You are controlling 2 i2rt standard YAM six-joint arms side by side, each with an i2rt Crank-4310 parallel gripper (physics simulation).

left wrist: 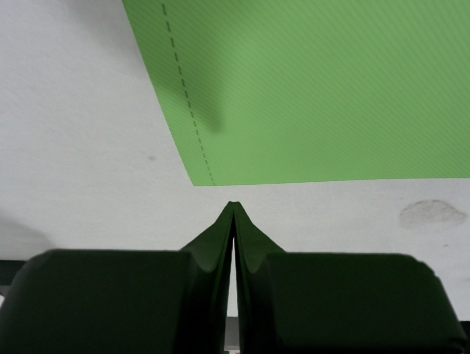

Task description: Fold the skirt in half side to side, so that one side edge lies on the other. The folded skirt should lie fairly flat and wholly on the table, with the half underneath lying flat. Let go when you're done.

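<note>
The green skirt (320,100) lies flat at the top and right of the left wrist view. Its slanting left edge, with a dashed seam line beside it, meets its straight lower edge at a corner left of centre. My left gripper (234,206) is shut with its fingertips together and holds nothing. The tips show just below the skirt's lower edge, a little right of that corner, over the white table. A soft shadow falls on the skirt near the seam. The far parts of the skirt are outside the view. My right gripper does not show.
The white table (90,165) shows left of and below the skirt. It has a grey-brown smudge (432,215) at the right and a small faint spot at the left. The table's edge shows near the bottom of the view, partly behind the gripper.
</note>
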